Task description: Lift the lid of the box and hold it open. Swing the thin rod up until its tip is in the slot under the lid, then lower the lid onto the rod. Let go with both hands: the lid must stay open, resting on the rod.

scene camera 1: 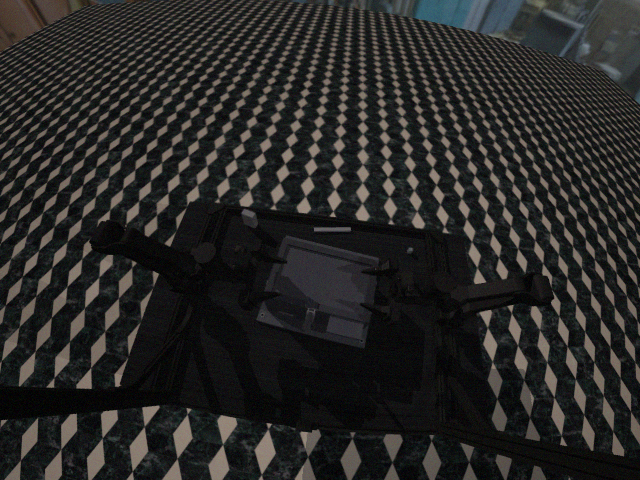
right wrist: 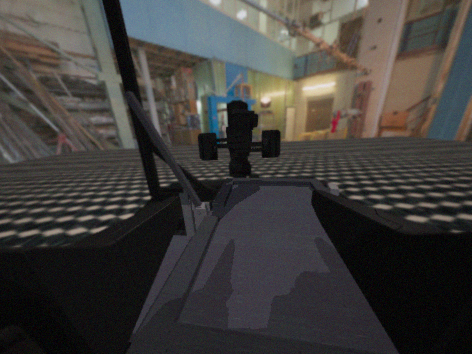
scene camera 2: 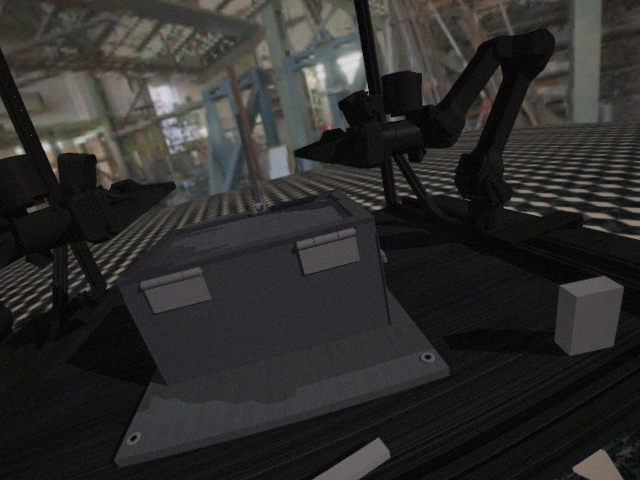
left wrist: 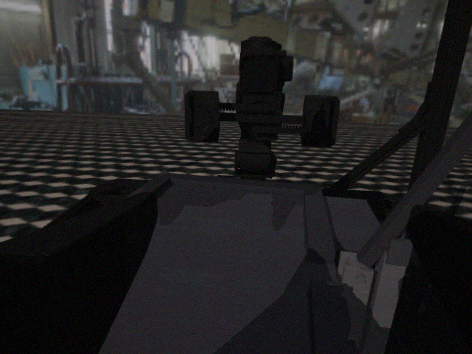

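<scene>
The grey box stands on a base plate. Its lid lies flat and closed. Two pale hinges join it at one long side. The thin rod rises from a small bracket on the side opposite the hinges, its upper end leaning away from the lid. The slot under the lid is hidden. My left gripper and my right gripper are open and empty, above opposite ends of the lid.
A white block stands on the hinge side of the box. A white bar lies behind the hinges. A small white cube lies near the right arm. Dark frame posts rise beyond the rod.
</scene>
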